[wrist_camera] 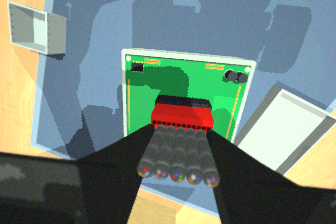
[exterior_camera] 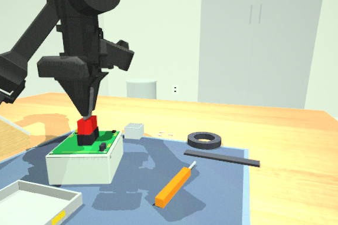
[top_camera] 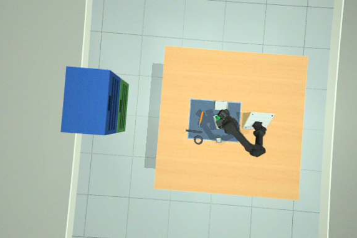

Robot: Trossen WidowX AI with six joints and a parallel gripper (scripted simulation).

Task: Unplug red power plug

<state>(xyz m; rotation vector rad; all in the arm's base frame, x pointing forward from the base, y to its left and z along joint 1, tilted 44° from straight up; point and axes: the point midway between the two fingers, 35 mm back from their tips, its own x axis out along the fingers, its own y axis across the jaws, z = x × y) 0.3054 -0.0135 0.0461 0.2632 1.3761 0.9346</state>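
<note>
Now: gripper tip 1 cm above the red power plug. From my gripper tip the other things lie so: blue mat: 5 cm ahead, 10 cm below; then dark flat bar: 22 cm ahead, 13 cm to the left, 10 cm below.
</note>
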